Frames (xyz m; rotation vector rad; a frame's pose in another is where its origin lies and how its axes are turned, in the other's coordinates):
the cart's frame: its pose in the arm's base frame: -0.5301 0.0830 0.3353 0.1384 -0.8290 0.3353
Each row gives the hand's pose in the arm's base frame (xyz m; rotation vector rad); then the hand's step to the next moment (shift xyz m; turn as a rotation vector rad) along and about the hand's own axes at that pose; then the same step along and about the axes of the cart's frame.
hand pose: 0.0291 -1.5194 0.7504 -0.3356 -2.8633 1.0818
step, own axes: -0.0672 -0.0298 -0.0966 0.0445 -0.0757 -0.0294
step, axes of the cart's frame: 0.1213 -0.0021 0.0052 0.0133 -0.0070 0.0914
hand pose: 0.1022 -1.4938 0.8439 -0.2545 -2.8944 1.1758
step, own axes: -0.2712 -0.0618 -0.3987 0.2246 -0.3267 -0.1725
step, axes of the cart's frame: 0.4796 0.0775 -0.0166 0.0710 0.0138 0.4263
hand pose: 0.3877 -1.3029 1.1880 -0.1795 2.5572 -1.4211
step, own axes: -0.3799 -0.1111 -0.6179 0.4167 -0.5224 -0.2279
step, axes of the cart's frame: 0.6039 0.4163 0.0210 0.0500 -0.0106 0.7042
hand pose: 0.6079 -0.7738 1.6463 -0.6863 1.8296 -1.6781
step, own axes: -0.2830 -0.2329 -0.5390 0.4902 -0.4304 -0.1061
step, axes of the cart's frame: 0.2325 0.5841 0.1721 -0.0372 -0.1430 0.6442
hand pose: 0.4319 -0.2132 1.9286 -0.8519 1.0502 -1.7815
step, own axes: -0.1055 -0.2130 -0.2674 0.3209 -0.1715 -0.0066
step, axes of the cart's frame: -0.0558 0.3090 0.1715 -0.0335 -0.1694 0.3203
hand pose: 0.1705 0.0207 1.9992 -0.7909 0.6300 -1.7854
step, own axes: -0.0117 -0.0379 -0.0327 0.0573 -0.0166 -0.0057
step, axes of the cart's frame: -0.0190 0.0388 0.0278 -0.0137 -0.0359 0.0460
